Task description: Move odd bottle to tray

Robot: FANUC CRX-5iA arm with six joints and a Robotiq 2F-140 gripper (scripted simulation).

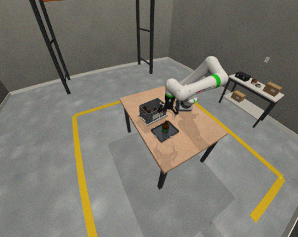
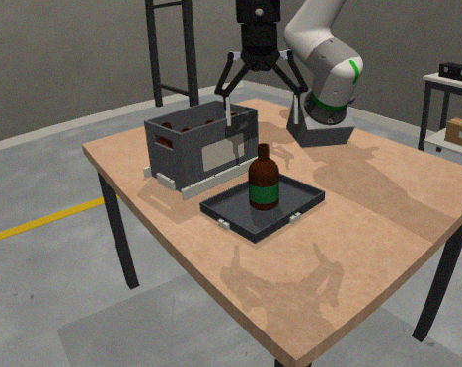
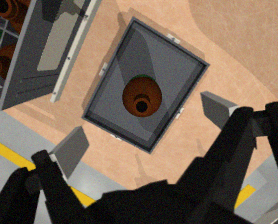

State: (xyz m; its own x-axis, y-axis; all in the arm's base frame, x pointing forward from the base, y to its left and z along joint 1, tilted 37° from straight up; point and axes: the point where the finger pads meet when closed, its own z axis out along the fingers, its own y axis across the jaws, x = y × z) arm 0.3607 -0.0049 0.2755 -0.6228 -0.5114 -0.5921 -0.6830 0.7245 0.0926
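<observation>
My hand is 14 cm above the bottle. Also, from my hand: dark tray (21 cm below); then dark grey crate (27 cm to the right, 14 cm below, 2 cm behind).
</observation>
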